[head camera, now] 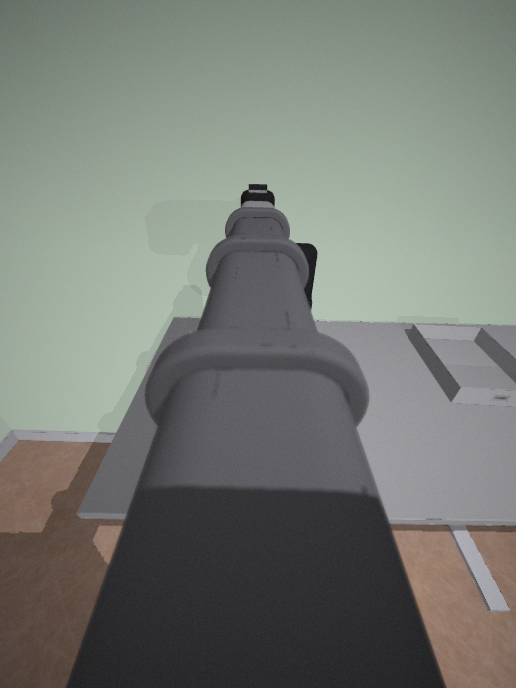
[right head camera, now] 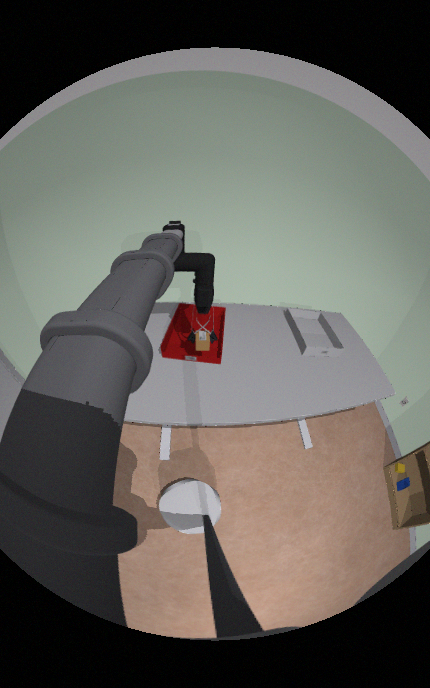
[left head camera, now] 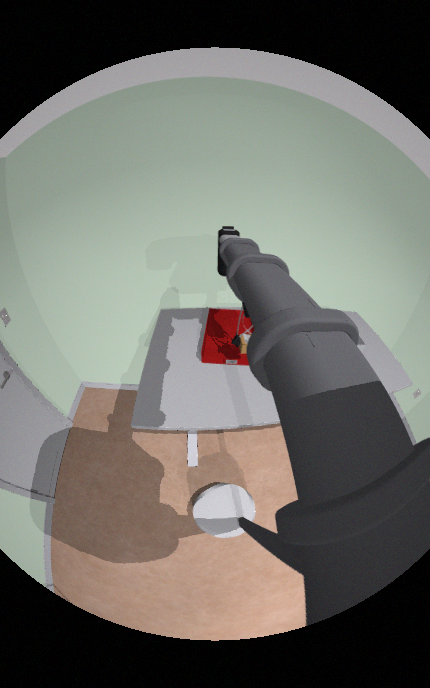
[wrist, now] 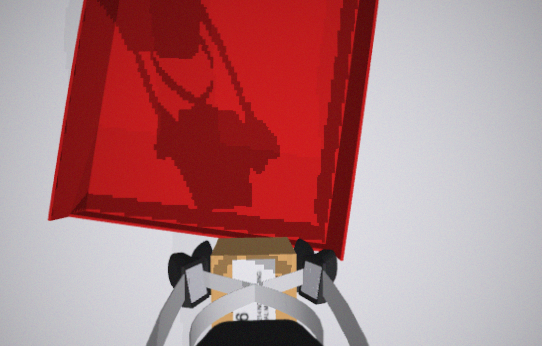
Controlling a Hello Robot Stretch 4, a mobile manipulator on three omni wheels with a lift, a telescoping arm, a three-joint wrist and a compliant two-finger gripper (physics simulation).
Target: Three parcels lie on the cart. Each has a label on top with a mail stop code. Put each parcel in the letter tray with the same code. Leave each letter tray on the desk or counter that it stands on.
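Seen in the pictures: gripper, fingertip midpoint: (right head camera: 201,342) (left head camera: 244,345) (wrist: 253,260); robot's base, link origin: (right head camera: 191,505) (left head camera: 222,509).
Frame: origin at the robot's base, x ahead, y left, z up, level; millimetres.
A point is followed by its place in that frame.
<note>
My gripper (right head camera: 202,336) @(z 1035, x 616, y -88 mm) (wrist: 253,260) @(z 1035, x 616, y -88 mm) is shut on a tan parcel (left head camera: 243,347) @(z 1062, x 576, y -71 mm) (right head camera: 202,345) @(z 1057, x 576, y -89 mm) (wrist: 254,246) @(z 1062, x 632, y -88 mm) with a white label on top. A "6" shows on the label; the rest is partly hidden by the fingers. The parcel hangs above the red letter tray (left head camera: 215,361) @(z 933, x 631, y 25 mm) (right head camera: 174,359) @(z 930, x 630, y 29 mm) (wrist: 358,125) @(z 985, x 723, y -181 mm), over its front part in the right head camera view. The tray's front label is too small to read. A grey letter tray (head camera: 477,395) @(z 958, x 645, y -638 mm) (right head camera: 314,351) @(z 952, x 645, y -644 mm) stands further right on the desk (head camera: 422,450) @(z 922, x 492, y -418 mm) (left head camera: 202,398) @(z 922, x 456, y 86 mm) (right head camera: 283,388) @(z 922, x 466, y -417 mm) (wrist: 460,150) @(z 922, x 707, y -316 mm), its label also unreadable.
A brown open box-like holder (right head camera: 392,502) @(z 19, x -602, y -1919 mm) with small yellow (right head camera: 400,467) @(z 117, x -263, y -2080 mm) and blue (right head camera: 403,483) @(z 79, x -472, y -2111 mm) things stands at the far right. A white round object (left head camera: 218,502) @(z 187, x 63, y 33 mm) (right head camera: 182,499) @(z 187, x 52, y 45 mm) is on the floor before the desk. A green wall rises behind the desk.
</note>
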